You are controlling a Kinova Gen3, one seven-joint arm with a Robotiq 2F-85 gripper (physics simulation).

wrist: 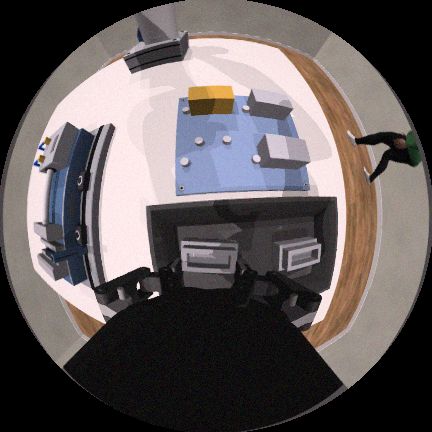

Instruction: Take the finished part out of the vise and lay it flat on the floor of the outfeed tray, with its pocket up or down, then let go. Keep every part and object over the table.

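Frame: origin at the arm's base, x ahead, y left, z up, level; millimetres.
Seen in the pictures: gripper, fingertip midpoint: (208, 266); arm's base at its link origin: (160, 38).
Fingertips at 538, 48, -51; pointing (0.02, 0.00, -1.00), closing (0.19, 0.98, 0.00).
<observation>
Offsets run from my fingertips to a thing's middle, as dx, dy, dz.
The finished part @(-15, +3, +5) (209, 245), a grey rectangular block with its pocket facing the camera, is held between the fingertips over the left half of the outfeed tray. My gripper (208, 266) is shut on its two short ends. The part looks roughly level; its height above the tray floor is hard to tell. The dark outfeed tray (242, 202) lies below, and its near side is hidden by the gripper. A second pocketed grey part @(+8, +112, +5) (284, 257) is in the tray's right half, apart from the held one. The blue and grey vise @(-121, -260, +25) (72, 210) stands at the left.
A blue plate @(-165, +77, -20) (215, 177) with pegs lies beyond the tray. It bears a yellow block @(-221, +38, +1) (211, 101) and two grey blocks @(-210, +126, +1) (270, 103) @(-122, +117, +1) (284, 151). The robot's base (157, 52) is at the far edge. A person (390, 150) is on the floor at right, past the wooden table edge (361, 215).
</observation>
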